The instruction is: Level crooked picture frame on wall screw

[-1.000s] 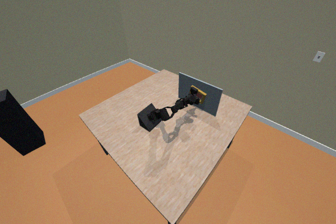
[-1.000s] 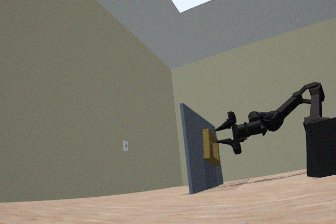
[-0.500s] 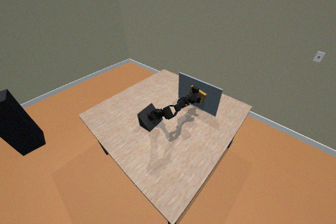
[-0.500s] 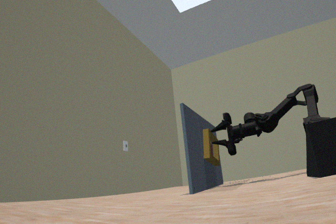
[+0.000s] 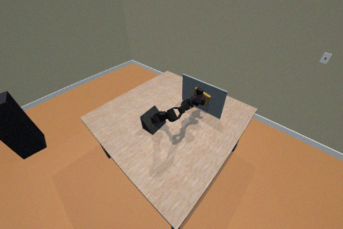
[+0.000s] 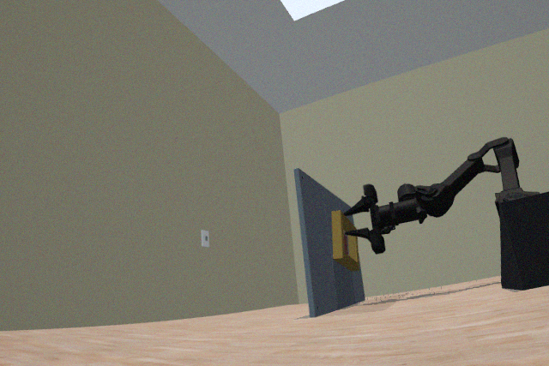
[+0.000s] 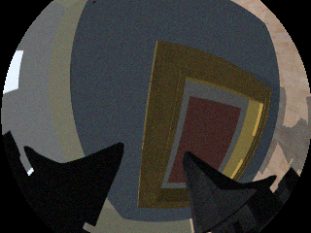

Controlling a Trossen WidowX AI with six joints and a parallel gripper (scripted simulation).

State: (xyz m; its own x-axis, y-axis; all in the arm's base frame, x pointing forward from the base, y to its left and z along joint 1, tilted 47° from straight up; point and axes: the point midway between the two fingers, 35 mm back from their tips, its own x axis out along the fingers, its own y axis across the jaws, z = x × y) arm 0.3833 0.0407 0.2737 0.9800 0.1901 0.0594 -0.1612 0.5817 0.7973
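My gripper tip is 10 mm short of the gold picture frame, 10 mm to the right of it and 50 mm above it. From my gripper tip the other things lie so: wall panel (20 mm ahead, 20 mm to the left, 60 mm below).
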